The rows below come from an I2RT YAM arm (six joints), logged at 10 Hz.
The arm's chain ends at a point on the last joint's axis. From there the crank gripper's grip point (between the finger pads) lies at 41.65 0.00 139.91 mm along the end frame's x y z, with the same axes.
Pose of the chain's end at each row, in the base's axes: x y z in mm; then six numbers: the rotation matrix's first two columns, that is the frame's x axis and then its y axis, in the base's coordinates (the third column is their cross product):
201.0 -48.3 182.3 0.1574 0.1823 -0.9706 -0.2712 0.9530 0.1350
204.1 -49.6 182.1 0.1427 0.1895 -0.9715 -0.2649 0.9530 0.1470
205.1 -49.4 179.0 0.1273 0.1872 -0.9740 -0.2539 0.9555 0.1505
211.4 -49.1 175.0 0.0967 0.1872 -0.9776 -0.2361 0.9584 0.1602
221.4 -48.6 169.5 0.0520 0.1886 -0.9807 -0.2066 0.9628 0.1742
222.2 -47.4 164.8 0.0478 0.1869 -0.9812 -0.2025 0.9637 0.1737
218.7 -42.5 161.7 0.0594 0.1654 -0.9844 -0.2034 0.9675 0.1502
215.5 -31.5 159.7 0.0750 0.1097 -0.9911 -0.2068 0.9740 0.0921
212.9 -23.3 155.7 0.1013 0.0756 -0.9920 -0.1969 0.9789 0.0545
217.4 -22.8 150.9 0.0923 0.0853 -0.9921 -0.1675 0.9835 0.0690
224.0 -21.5 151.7 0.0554 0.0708 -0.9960 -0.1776 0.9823 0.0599
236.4 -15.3 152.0 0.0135 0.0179 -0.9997 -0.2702 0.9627 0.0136
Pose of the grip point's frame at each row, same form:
340.4 -6.9 169.8 0.1574 0.1823 -0.9706 -0.2712 0.9530 0.1350
343.5 -8.6 167.7 0.1427 0.1895 -0.9715 -0.2649 0.9530 0.1470
344.6 -9.7 162.1 0.1273 0.1872 -0.9740 -0.2539 0.9555 0.1505
350.7 -11.2 153.4 0.0967 0.1872 -0.9776 -0.2361 0.9584 0.1602
360.3 -13.7 141.1 0.0520 0.1886 -0.9807 -0.2066 0.9628 0.1742
361.0 -13.0 135.7 0.0478 0.1869 -0.9812 -0.2025 0.9637 0.1737
357.9 -8.8 133.4 0.0594 0.1654 -0.9844 -0.2034 0.9675 0.1502
355.1 0.8 131.8 0.0750 0.1097 -0.9911 -0.2068 0.9740 0.0921
353.6 6.4 130.3 0.1013 0.0756 -0.9920 -0.1969 0.9789 0.0545
358.6 3.1 124.3 0.0923 0.0853 -0.9921 -0.1675 0.9835 0.0690
363.8 5.7 119.6 0.0554 0.0708 -0.9960 -0.1776 0.9823 0.0599
371.6 23.2 112.9 0.0135 0.0179 -0.9997 -0.2702 0.9627 0.0136

